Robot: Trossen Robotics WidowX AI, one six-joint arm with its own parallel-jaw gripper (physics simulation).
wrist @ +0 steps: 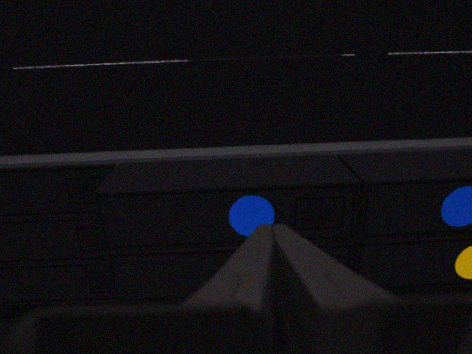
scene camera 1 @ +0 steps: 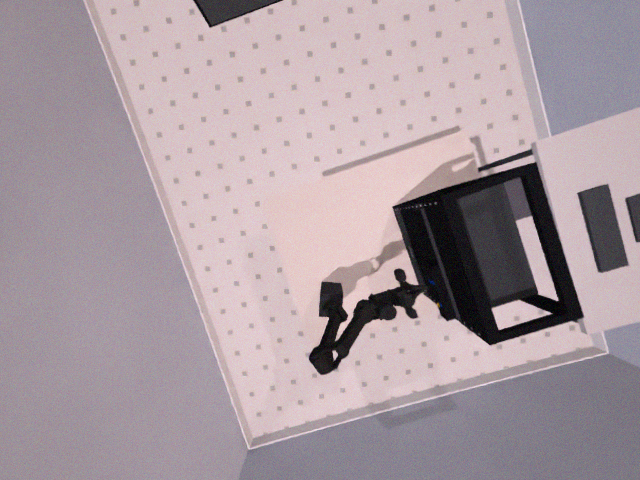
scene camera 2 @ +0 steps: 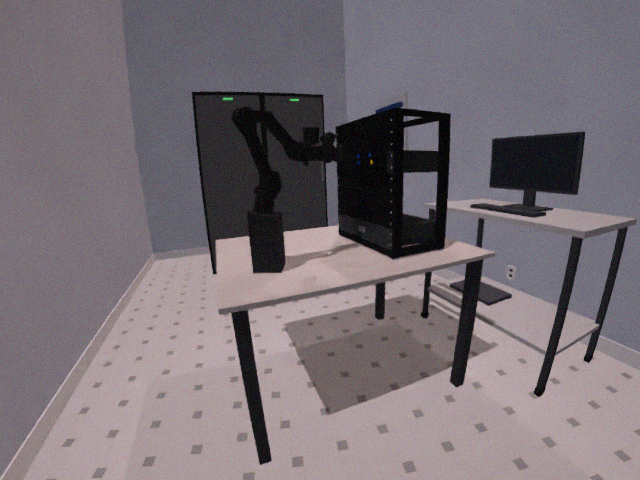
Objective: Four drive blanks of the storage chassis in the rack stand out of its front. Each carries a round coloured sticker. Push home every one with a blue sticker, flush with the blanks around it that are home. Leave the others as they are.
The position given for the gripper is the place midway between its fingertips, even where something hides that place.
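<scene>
The gripper (scene camera 1: 427, 286) is visible, as is a black rack (scene camera 1: 463, 242). Also visible: the rack (wrist: 135, 183), (scene camera 2: 370, 183).
</scene>
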